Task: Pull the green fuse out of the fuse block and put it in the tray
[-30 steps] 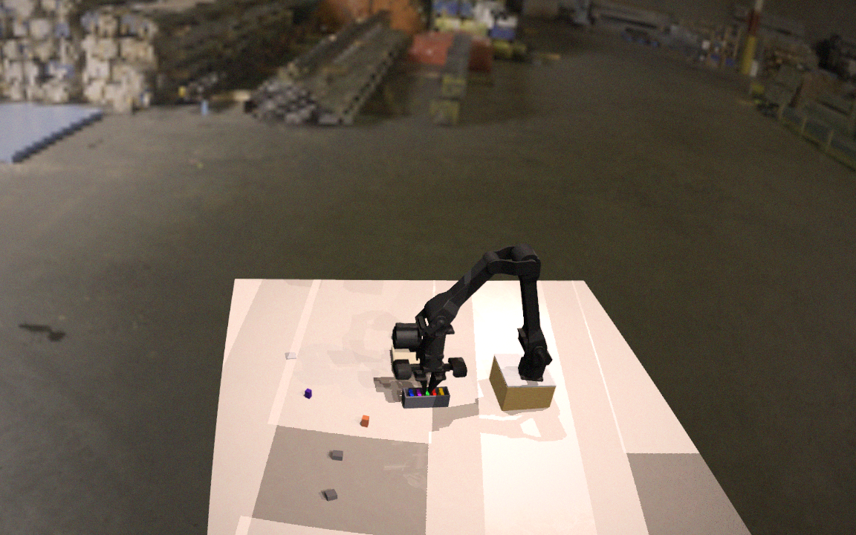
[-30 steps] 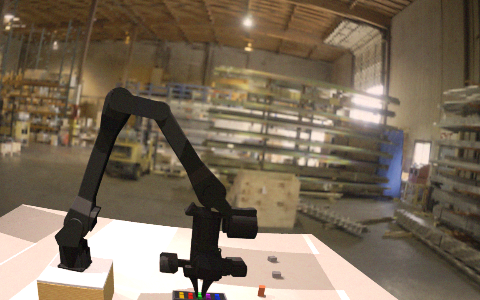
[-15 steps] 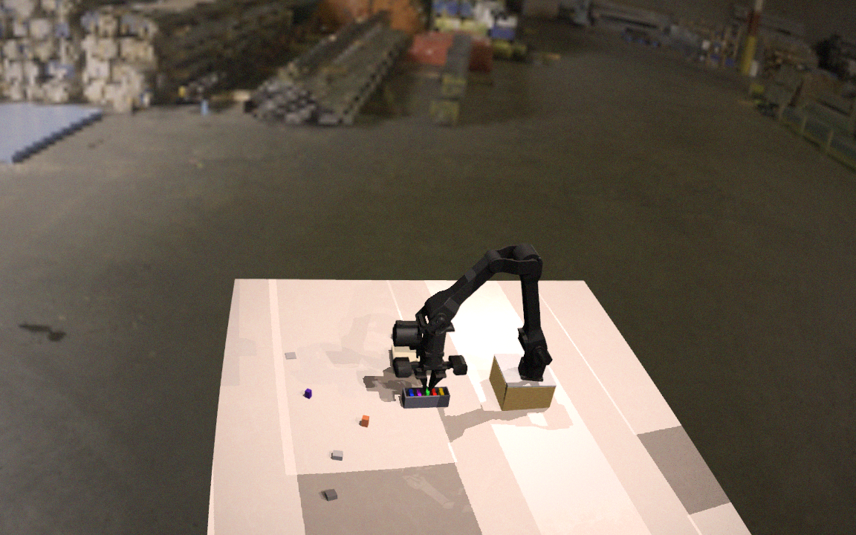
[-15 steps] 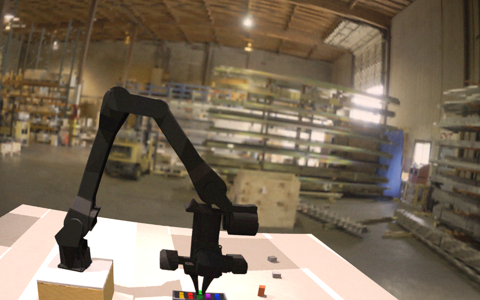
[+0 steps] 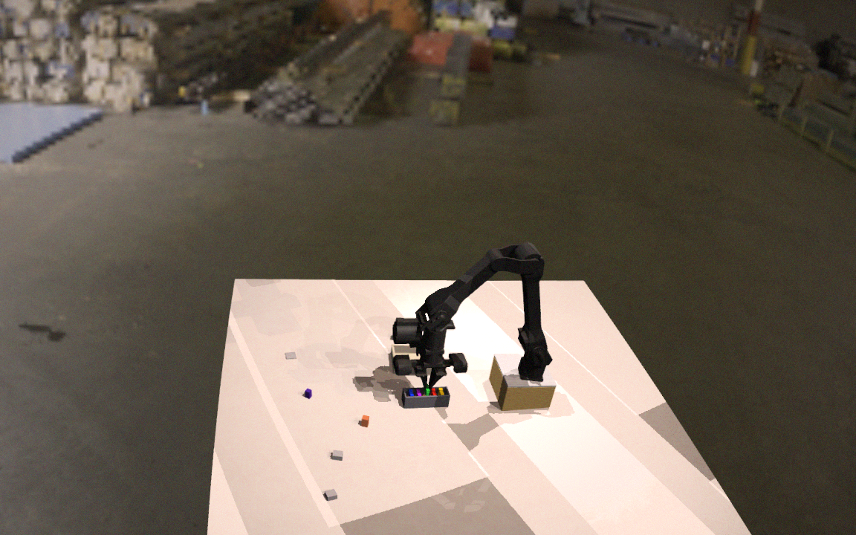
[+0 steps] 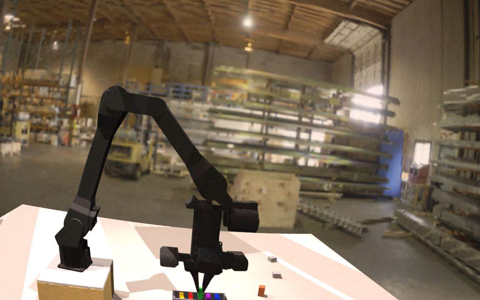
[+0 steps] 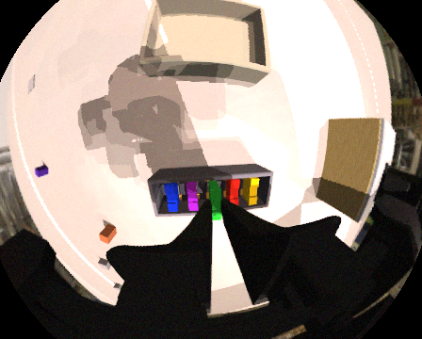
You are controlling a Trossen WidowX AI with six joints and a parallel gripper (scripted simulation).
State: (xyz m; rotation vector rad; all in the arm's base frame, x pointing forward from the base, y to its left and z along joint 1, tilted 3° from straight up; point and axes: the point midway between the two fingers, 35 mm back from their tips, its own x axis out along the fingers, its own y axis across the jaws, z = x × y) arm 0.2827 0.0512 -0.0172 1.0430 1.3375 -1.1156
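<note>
Now: the beige tray 3 cm ahead of my gripper tip, 18 cm to the right of it and 5 cm below it. Also, from my gripper tip: green fuse 1 cm below.
</note>
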